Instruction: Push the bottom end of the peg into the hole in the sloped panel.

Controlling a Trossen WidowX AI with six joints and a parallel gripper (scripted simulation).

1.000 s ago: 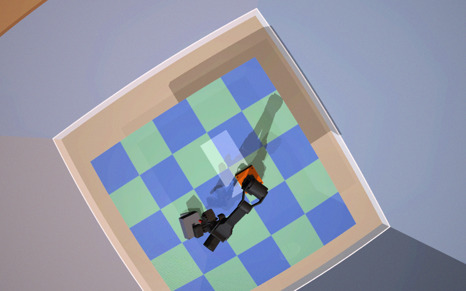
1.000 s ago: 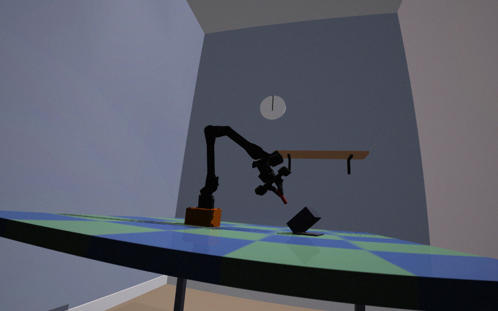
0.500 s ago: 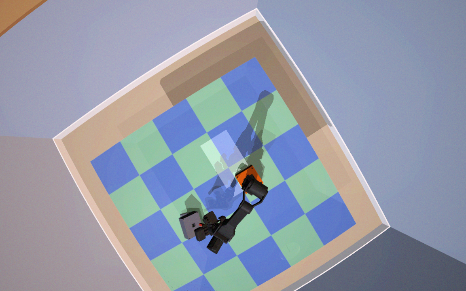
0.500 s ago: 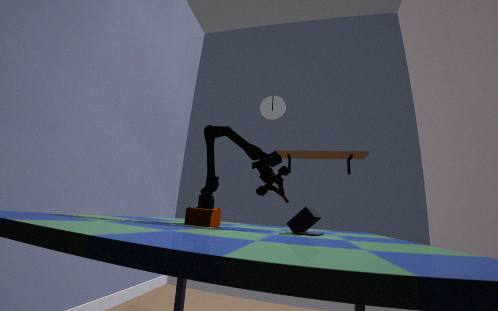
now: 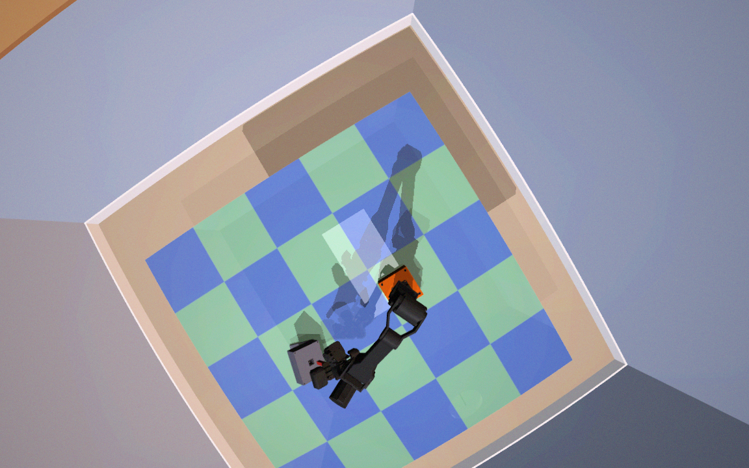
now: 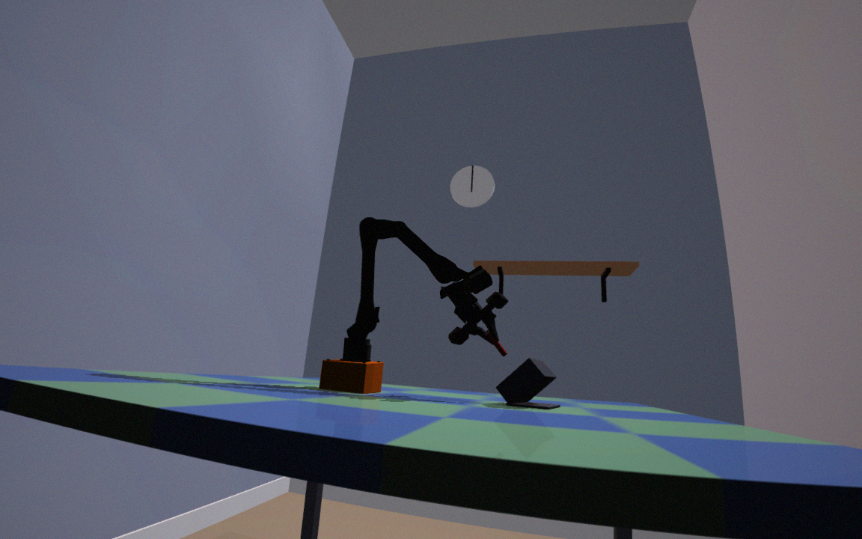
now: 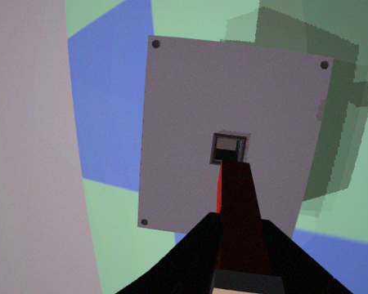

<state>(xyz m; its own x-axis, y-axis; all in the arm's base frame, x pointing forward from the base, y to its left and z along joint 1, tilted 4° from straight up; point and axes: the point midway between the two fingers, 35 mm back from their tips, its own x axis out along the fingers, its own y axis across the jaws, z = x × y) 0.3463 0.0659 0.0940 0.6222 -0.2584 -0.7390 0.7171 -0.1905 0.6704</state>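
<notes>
My gripper tip is 10 cm above the grey sloped panel, 8 cm short of it and 2 cm to the left of it. Also, from my gripper tip: red square peg (1 cm behind, 1 cm above); then flat plate (15 cm below, 10 cm ahead, 2 cm to the right).
</notes>
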